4 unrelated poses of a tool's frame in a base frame.
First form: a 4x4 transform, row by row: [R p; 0 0 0 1], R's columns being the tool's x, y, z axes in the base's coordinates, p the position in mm. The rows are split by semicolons.
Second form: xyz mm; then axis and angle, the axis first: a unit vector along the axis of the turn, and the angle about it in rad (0 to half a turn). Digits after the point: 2 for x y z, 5 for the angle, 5 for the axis.
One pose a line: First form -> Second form
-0.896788, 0.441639, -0.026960, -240.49; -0.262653, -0.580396, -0.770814, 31.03; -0.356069, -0.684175, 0.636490, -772.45; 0, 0, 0, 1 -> -240.49, 31.03, -772.45, 0.11076, 0.42074, -0.90039, 2.73976
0.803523, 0.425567, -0.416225, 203.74; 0.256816, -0.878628, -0.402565, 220.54; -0.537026, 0.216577, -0.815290, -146.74; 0, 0, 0, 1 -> 203.74, 220.54, -146.74, 0.94815, 0.18499, -0.25843, 2.80900
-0.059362, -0.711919, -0.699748, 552.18; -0.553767, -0.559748, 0.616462, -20.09; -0.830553, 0.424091, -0.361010, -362.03; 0, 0, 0, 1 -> 552.18, -20.09, -362.03, -0.68387, 0.46501, 0.56222, 3.00048
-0.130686, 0.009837, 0.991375, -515.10; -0.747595, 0.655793, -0.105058, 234.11; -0.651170, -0.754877, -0.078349, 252.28; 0, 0, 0, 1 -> -515.10, 234.11, 252.28, -0.33810, 0.85462, -0.39409, 1.85107
